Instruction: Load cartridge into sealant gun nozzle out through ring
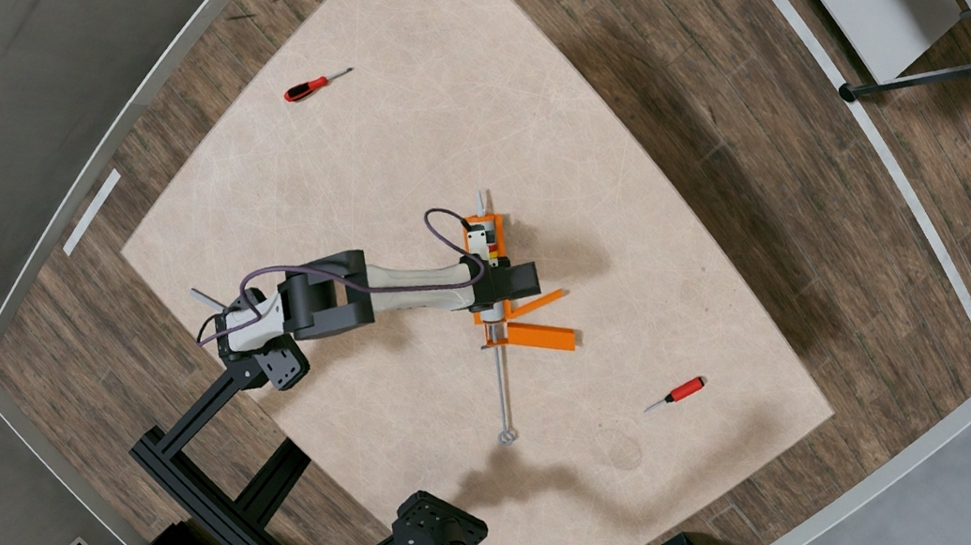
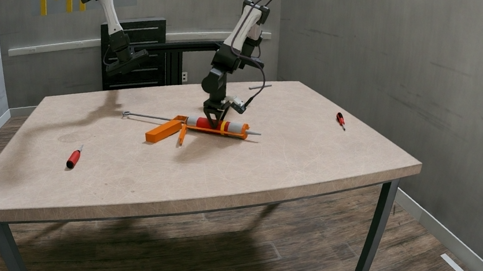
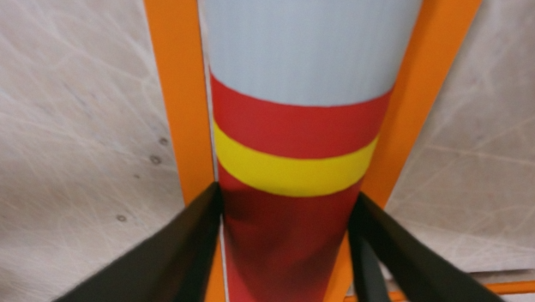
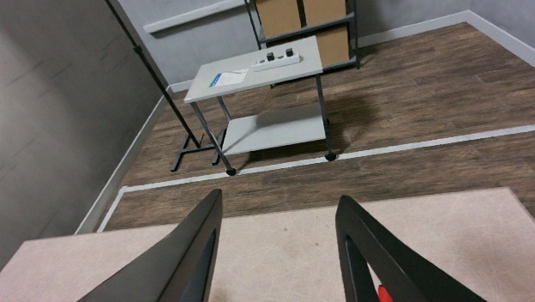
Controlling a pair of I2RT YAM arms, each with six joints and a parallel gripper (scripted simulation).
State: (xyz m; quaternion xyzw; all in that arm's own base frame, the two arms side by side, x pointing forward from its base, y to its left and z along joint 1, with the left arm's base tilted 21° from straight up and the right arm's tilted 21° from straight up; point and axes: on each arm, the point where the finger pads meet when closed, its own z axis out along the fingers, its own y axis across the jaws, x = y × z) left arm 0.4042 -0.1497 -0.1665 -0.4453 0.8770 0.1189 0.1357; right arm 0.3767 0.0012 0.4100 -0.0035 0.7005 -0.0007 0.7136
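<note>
Now: left hand 20 mm to the right of the cartridge, 10 mm short of it and 10 mm above it. Also, from my left hand: plunger rod: 230 mm to the right, 150 mm behind, 20 mm below; orange sealant gun: 150 mm to the right, 60 mm behind, 20 mm below; thumb plate: 140 mm to the right, 100 mm behind, 20 mm below.
</note>
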